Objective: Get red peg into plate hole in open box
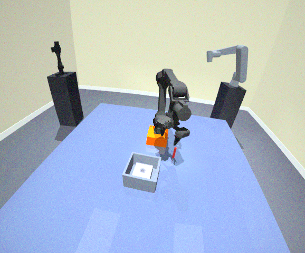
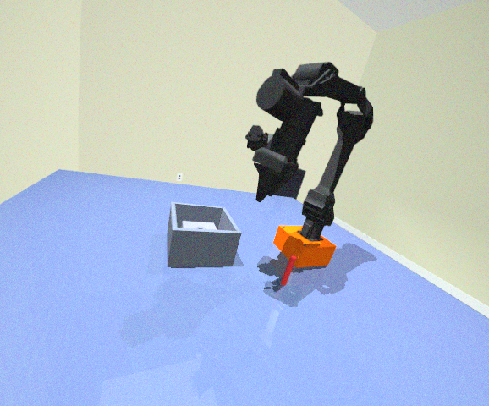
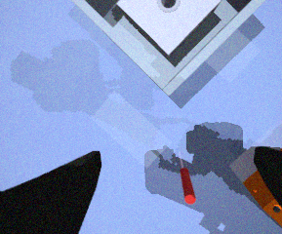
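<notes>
My gripper tip is now 8 cm past the red peg, 7 cm to the right of it and 16 cm above it. Round my gripper tip: grey box (8 cm ahead, 11 cm to the right, 17 cm below).
</notes>
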